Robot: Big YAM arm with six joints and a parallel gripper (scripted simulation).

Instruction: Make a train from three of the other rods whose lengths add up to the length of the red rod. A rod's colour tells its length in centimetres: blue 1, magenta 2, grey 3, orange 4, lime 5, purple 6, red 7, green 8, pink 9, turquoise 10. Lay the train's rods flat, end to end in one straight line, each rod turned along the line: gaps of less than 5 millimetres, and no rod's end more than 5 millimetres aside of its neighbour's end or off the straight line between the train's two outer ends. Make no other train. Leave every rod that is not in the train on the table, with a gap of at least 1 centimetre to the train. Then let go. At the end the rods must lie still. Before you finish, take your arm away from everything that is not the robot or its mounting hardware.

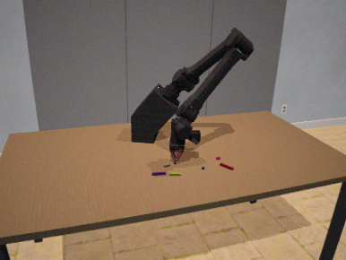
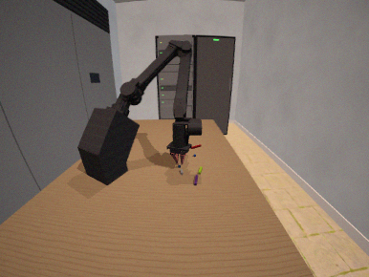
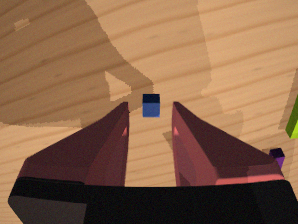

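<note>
The grey rod is 1 cm ahead of my hand, 5 cm to the right of it and 2 cm below it. From my hand the other things lie so: magenta rod: 1 cm ahead, 22 cm to the left, 2 cm below; then purple rod: 7 cm ahead, 11 cm to the right, 2 cm below; then lime rod: 10 cm ahead, 4 cm to the right, 2 cm below.
</note>
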